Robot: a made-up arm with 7 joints. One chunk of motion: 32 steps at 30 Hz.
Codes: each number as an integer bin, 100 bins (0 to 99) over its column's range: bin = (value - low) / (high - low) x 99, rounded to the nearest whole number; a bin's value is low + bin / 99 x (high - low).
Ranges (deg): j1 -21..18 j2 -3..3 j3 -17..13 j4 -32..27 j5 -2..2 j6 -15..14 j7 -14..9
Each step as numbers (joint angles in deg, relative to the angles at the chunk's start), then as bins.
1 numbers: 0.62 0.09 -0.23 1.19 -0.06 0.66 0.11
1 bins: 55 51 55 56 48 53 61
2 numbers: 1.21 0.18 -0.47 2.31 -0.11 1.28 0.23
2 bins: 56 52 55 58 47 56 61
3 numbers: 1.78 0.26 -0.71 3.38 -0.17 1.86 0.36
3 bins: 58 54 54 59 45 58 62
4 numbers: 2.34 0.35 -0.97 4.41 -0.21 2.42 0.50
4 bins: 59 55 53 61 44 59 62
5 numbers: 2.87 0.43 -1.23 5.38 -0.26 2.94 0.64
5 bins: 61 57 52 63 43 61 63
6 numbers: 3.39 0.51 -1.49 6.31 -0.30 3.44 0.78
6 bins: 62 58 51 64 42 63 64
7 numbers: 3.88 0.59 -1.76 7.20 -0.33 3.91 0.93
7 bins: 63 59 50 66 41 65 64
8 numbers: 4.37 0.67 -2.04 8.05 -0.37 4.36 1.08
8 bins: 64 61 49 67 40 66 65
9 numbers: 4.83 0.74 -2.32 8.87 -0.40 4.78 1.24
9 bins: 66 62 48 69 40 68 66
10 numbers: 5.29 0.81 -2.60 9.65 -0.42 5.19 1.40
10 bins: 67 63 48 70 39 69 66
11 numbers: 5.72 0.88 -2.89 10.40 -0.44 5.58 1.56
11 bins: 68 64 47 71 39 70 67
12 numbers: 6.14 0.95 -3.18 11.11 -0.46 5.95 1.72
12 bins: 69 65 46 72 38 72 68
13 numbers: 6.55 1.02 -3.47 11.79 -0.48 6.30 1.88
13 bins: 70 66 45 73 38 73 68
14 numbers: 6.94 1.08 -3.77 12.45 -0.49 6.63 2.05
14 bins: 71 67 44 75 37 74 69
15 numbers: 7.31 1.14 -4.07 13.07 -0.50 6.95 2.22
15 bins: 72 68 43 76 37 75 70
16 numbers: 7.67 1.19 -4.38 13.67 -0.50 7.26 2.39
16 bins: 73 69 42 77 37 76 71
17 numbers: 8.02 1.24 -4.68 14.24 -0.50 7.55 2.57
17 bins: 74 70 41 78 37 77 71
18 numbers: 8.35 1.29 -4.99 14.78 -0.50 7.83 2.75
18 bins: 75 71 40 78 37 78 72
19 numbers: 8.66 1.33 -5.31 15.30 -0.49 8.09 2.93
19 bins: 75 71 39 79 37 79 73
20 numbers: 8.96 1.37 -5.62 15.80 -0.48 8.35 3.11
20 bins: 76 72 38 80 38 80 74
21 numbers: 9.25 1.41 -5.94 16.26 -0.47 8.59 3.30
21 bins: 77 73 36 81 38 81 74
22 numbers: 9.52 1.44 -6.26 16.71 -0.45 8.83 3.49
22 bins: 77 73 35 82 38 81 75
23 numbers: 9.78 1.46 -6.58 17.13 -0.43 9.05 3.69
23 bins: 78 74 34 82 39 82 76
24 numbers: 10.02 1.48 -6.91 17.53 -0.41 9.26 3.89
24 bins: 79 74 33 83 39 83 77
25 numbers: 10.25 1.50 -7.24 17.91 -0.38 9.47 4.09
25 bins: 79 74 32 84 40 84 78
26 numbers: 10.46 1.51 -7.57 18.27 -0.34 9.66 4.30
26 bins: 80 74 31 84 41 84 79
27 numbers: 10.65 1.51 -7.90 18.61 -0.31 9.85 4.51
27 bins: 80 74 30 85 42 85 80
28 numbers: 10.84 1.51 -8.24 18.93 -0.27 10.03 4.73
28 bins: 81 74 29 85 43 85 81
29 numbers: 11.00 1.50 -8.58 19.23 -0.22 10.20 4.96
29 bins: 81 74 28 86 44 86 82
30 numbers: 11.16 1.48 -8.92 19.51 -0.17 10.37 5.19
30 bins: 82 74 27 86 45 87 83
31 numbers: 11.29 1.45 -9.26 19.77 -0.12 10.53 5.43
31 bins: 82 73 26 87 47 87 84
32 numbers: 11.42 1.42 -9.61 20.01 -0.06 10.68 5.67
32 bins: 82 73 24 87 48 88 85
